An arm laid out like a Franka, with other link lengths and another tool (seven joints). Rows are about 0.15 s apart.
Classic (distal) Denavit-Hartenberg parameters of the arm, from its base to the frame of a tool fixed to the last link. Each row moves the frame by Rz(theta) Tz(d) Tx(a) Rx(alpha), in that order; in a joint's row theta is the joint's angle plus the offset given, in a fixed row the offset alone. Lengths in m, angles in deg.
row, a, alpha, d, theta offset
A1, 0, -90, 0.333, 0
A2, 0, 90, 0, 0
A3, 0.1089, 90, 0.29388, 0
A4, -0.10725, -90, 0, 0
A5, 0, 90, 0.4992, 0
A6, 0.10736, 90, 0, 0
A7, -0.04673, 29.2, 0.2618, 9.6
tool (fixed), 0, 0, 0.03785, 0
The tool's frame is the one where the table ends.
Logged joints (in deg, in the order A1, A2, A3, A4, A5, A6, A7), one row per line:
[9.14 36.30 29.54 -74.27 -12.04 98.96 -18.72]
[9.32 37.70 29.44 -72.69 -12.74 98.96 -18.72]
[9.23 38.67 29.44 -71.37 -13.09 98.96 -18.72]
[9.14 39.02 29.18 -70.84 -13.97 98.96 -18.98]
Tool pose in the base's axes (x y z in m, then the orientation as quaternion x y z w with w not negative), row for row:
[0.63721 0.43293 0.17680 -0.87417 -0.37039 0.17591 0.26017]
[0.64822 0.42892 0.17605 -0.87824 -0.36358 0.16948 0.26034]
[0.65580 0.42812 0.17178 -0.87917 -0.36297 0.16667 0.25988]
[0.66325 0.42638 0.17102 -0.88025 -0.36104 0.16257 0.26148]
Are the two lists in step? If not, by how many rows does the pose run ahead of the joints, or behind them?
The pose runs 1 row behind the joints: the pose in row i belongs to the joints in row i - 1.
